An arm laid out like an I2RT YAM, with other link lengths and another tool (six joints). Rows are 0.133 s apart.
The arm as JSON. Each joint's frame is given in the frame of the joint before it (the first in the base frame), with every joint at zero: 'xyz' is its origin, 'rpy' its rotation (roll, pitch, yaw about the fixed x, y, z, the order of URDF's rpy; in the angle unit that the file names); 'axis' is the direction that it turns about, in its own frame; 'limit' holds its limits. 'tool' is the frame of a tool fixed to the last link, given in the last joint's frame.
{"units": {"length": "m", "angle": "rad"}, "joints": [
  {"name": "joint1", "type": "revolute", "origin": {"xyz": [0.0, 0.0, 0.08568], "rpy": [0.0, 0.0, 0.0]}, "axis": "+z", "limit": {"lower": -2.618, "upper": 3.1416}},
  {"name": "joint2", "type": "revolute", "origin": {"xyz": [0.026, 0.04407, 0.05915], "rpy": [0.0, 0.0, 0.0]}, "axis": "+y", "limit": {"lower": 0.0, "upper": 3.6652}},
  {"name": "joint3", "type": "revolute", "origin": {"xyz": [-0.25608, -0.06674, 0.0], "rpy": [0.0, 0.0, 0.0]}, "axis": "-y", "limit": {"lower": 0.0, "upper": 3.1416}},
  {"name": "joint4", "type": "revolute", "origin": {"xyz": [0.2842, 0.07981, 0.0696], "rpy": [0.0, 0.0, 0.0]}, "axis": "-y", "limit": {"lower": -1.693, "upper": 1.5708}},
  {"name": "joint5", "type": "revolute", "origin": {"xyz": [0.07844, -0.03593, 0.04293], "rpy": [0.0, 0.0, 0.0]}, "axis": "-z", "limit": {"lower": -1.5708, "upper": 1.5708}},
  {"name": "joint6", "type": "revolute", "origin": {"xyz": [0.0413, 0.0, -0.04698], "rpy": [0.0, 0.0, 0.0]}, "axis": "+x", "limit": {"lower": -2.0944, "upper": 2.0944}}
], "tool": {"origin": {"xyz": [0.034, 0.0, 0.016], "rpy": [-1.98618, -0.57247, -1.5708]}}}
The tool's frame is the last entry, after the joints.
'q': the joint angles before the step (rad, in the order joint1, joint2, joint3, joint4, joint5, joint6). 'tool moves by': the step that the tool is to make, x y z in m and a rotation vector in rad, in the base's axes. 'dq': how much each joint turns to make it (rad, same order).
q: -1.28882, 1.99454, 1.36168, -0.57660, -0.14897, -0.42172
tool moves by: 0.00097, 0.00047, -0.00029, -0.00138, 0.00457, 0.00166
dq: 0.00306, -0.00001, -0.00078, 0.00076, 0.00496, -0.00039
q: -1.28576, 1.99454, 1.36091, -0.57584, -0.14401, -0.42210
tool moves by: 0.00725, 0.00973, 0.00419, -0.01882, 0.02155, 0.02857
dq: 0.02441, -0.03354, -0.03164, 0.00802, 0.02289, -0.01336
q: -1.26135, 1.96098, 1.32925, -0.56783, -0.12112, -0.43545
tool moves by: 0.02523, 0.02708, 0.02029, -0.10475, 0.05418, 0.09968
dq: 0.08354, -0.11102, -0.08659, 0.05111, 0.07325, -0.04960
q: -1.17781, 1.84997, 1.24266, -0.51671, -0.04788, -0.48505
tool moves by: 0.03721, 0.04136, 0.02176, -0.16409, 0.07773, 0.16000
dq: 0.13504, -0.13392, -0.11104, 0.09042, 0.11254, -0.09079
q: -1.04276, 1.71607, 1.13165, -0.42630, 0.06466, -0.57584
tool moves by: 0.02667, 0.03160, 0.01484, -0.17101, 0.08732, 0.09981
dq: 0.11748, -0.08774, -0.07744, 0.09537, 0.14686, -0.08278
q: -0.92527, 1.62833, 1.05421, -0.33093, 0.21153, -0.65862
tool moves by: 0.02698, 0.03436, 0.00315, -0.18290, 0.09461, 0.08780
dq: 0.13159, -0.05304, -0.08660, 0.13923, 0.17242, -0.09728
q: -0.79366, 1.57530, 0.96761, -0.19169, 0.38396, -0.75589
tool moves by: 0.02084, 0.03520, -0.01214, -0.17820, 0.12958, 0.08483
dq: 0.12704, -0.01181, -0.09993, 0.17814, 0.18082, -0.14725
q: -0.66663, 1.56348, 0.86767, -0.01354, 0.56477, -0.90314
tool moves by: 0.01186, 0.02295, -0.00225, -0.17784, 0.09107, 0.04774
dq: 0.08623, -0.00457, -0.07707, 0.20334, 0.14955, -0.16823
